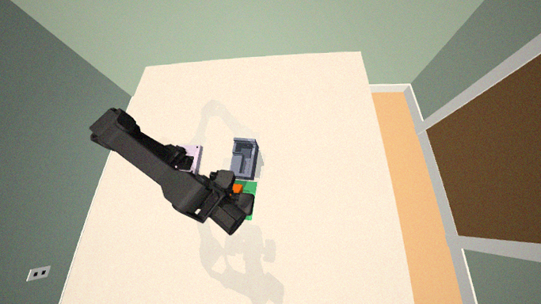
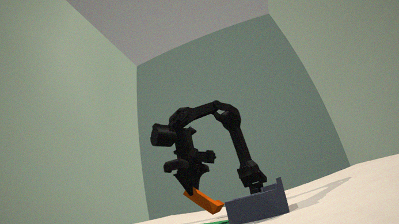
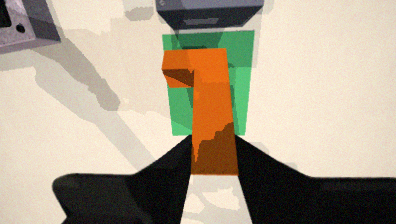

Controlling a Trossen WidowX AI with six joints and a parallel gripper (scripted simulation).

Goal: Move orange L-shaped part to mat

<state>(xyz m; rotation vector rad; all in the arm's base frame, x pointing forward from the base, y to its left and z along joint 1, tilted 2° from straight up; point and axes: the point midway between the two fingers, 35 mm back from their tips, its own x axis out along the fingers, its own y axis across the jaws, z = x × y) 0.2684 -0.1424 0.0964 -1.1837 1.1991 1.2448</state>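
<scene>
Right now the green mat is 20 mm to the left of my gripper tip and 120 mm below it. The rest, counted from my gripper tip: orange L-shaped part (20 mm behind, 30 mm to the left, 30 mm below).
</scene>
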